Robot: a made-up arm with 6 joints.
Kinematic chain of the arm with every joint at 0, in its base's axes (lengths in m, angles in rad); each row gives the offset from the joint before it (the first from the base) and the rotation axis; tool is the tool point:
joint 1: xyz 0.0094 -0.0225 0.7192 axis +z
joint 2: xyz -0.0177 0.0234 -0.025 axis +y
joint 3: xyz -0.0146 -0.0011 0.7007 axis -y
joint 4: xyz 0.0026 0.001 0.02 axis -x
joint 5: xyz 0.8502 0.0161 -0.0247 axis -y
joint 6: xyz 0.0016 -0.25 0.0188 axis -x
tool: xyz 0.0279 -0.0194 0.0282
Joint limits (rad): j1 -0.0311..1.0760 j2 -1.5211..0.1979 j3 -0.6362..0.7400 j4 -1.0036..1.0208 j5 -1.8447..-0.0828 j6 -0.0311..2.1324
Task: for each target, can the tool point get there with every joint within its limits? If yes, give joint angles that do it. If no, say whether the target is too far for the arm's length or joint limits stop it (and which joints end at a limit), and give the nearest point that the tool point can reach.
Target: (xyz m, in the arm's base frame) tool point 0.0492 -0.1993 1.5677
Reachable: yes | joints 0.0828 -1.1472 -0.2926 -0.3926 -1.6225 0.3333
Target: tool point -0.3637 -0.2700 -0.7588
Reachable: no: joint limits stop it (at a limit: joint 1, joint 2, joint 3, joint 4, joint 5, joint 6) | nearest point 0.5406 -0.0969 0.5710 | short by 1.617 m
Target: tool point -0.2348 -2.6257 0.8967
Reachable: no: too far | nearest point -0.5402 -1.3731 1.2747 | short by 1.344 m
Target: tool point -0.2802 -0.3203 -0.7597
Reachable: no: joint limits stop it (at a limit: joint 1, joint 2, joint 3, joint 4, joint 5, joint 6) | nearest point 0.5406 -0.0969 0.5710 | short by 1.579 m
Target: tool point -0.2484 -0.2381 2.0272
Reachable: yes | joints 0.2078 -0.8285 0.3392 0.5692 -0.7157 1.7148
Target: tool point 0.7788 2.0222 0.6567
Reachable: no: too far | nearest point 0.5337 0.8134 1.0736 | short by 1.302 m
